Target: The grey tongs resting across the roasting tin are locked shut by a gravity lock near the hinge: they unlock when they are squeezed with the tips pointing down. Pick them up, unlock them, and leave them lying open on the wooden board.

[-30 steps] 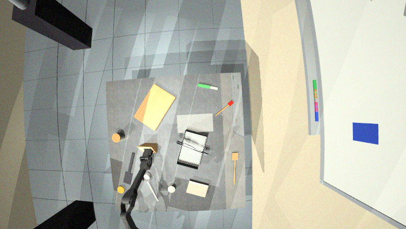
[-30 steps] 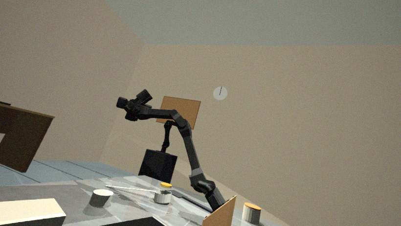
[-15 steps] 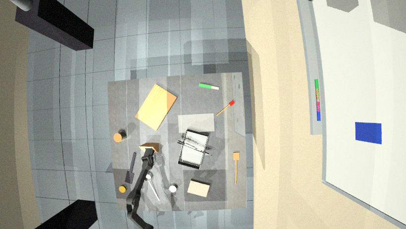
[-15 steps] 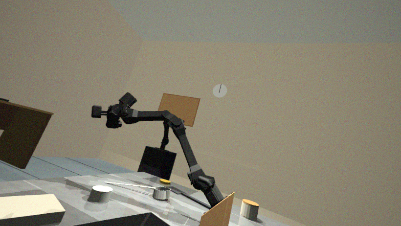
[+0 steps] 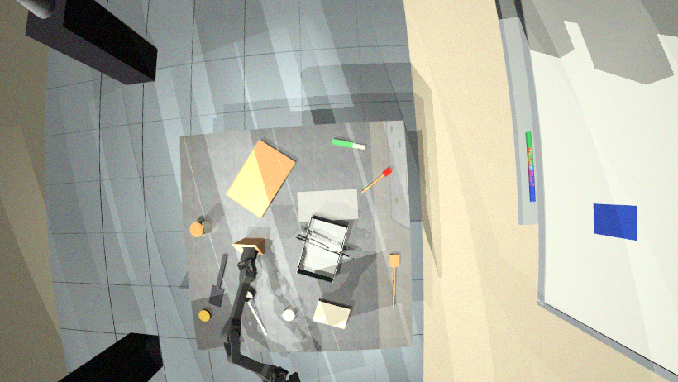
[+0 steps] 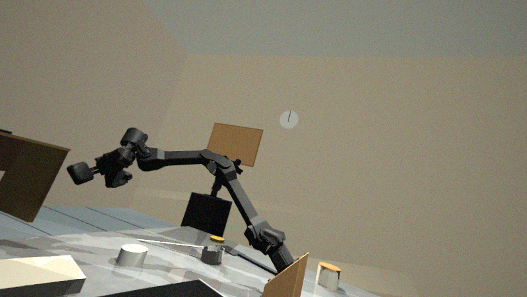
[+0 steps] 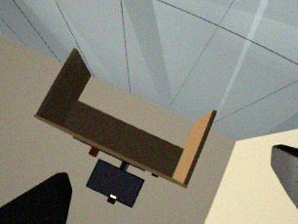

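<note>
Now: the roasting tin 210 mm ahead of my gripper tip, 700 mm to the left of it and 160 mm below it. Also, from my gripper tip: wooden board: 120 mm behind, 1090 mm to the left, 180 mm below; then white box: 250 mm ahead, 320 mm to the left, 170 mm below; then dark spatula: 400 mm behind, 480 mm to the left, 180 mm below.
</note>
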